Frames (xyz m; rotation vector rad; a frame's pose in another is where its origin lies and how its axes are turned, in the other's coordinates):
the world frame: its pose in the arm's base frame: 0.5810 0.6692 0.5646 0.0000 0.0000 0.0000
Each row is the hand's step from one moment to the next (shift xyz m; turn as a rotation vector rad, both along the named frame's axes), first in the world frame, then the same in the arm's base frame.
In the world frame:
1: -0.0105 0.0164 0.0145 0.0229 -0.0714 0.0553
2: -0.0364 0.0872 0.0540 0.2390 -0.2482 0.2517
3: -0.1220 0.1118 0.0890 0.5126 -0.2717 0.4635
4: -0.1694 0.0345 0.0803 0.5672 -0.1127 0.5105
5: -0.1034 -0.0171 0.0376 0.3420 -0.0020 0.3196
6: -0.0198 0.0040 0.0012 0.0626 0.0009 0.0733
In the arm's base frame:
1: -0.0105 0.0164 0.0145 0.0229 -0.0714 0.0553
2: -0.0364 0.0872 0.0540 0.2390 -0.2482 0.2517
3: -0.1220 0.1118 0.0890 0.5126 -0.2717 0.4635
4: -0.1694 0.0345 0.0803 0.5672 -0.1127 0.5105
5: -0.1034 -0.0171 0.0376 0.3420 -0.0020 0.3196
6: -0.0198 0.0040 0.0012 0.0626 0.0009 0.0733

